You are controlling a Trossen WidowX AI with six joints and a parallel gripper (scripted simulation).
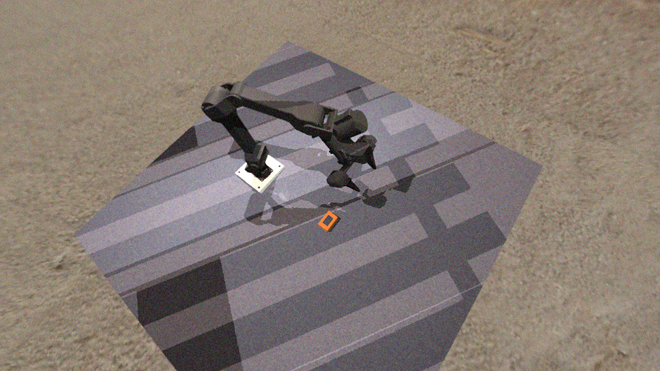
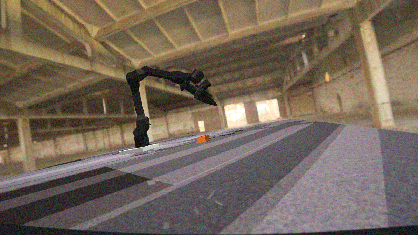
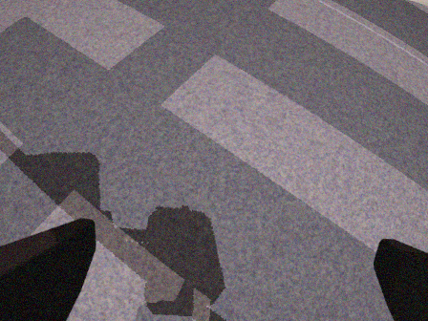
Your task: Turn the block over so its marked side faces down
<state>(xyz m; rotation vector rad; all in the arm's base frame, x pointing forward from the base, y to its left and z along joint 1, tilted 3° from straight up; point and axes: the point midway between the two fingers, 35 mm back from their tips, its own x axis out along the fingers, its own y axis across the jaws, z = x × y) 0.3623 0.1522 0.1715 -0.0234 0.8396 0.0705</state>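
Now: the block 150 mm to the right of my gripper tip, 150 mm below it and 50 mm behind it.
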